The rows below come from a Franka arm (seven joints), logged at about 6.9 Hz.
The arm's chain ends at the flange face. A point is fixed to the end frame.
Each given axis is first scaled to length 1.
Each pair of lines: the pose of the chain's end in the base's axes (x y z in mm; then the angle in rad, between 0 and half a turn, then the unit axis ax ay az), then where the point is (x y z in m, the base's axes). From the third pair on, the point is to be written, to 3 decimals.
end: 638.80 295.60 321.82 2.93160 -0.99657 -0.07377 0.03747
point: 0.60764 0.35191 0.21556
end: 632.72 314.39 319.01 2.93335 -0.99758 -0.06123 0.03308
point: 0.60367 0.37124 0.21244
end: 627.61 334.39 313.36 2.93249 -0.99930 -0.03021 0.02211
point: 0.604 0.393 0.206
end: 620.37 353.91 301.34 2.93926 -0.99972 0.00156 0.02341
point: 0.599 0.413 0.194
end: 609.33 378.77 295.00 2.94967 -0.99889 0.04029 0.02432
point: 0.592 0.438 0.187
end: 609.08 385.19 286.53 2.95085 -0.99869 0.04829 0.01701
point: 0.594 0.444 0.178
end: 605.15 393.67 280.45 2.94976 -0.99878 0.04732 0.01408
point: 0.591 0.453 0.172
